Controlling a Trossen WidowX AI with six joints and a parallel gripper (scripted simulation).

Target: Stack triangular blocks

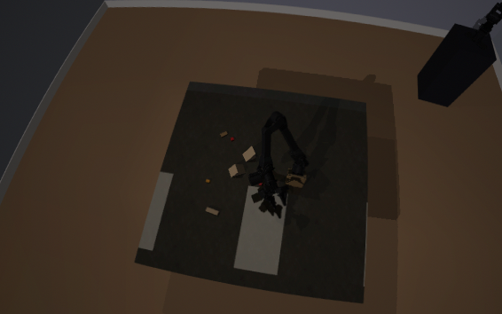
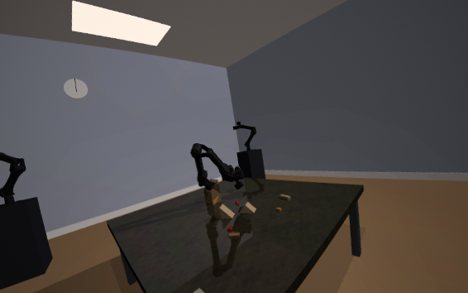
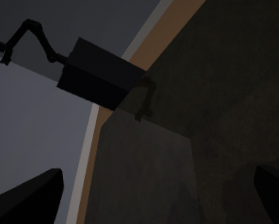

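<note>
Right now my gripper tip is 31 cm short of the tan triangular block, 19 cm to the left of it and 12 cm above it. From my gripper tip the other things lie so: orange piece 46 cm ahead, 7 cm to the right, 14 cm below; then red piece 15 cm ahead, 14 cm to the right, 13 cm below.
</note>
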